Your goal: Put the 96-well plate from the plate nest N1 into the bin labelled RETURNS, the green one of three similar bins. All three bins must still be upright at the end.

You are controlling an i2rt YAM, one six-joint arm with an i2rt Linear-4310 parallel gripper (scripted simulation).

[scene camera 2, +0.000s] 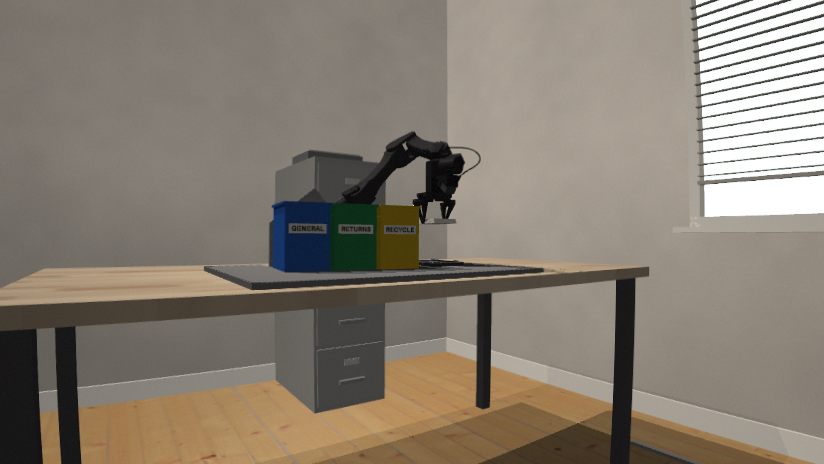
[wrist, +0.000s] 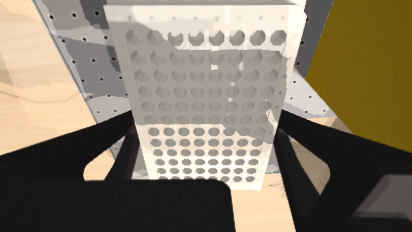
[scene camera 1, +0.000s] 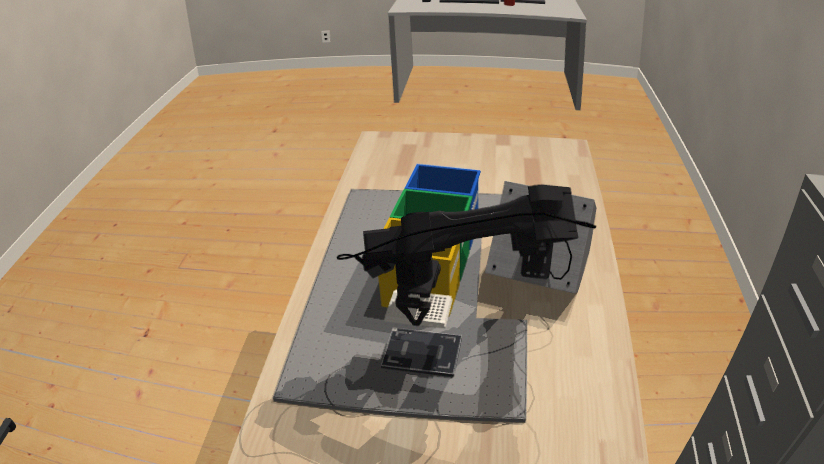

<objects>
green returns bin: scene camera 2; scene camera 1; not seen in the wrist view (out of frame)
blue general bin: scene camera 2; scene camera 1; not seen in the wrist view (out of frame)
same spot on green returns bin: (scene camera 1: 410,201) = (scene camera 2: 333,215)
same spot on blue general bin: (scene camera 1: 428,177) = (scene camera 2: 282,216)
</objects>
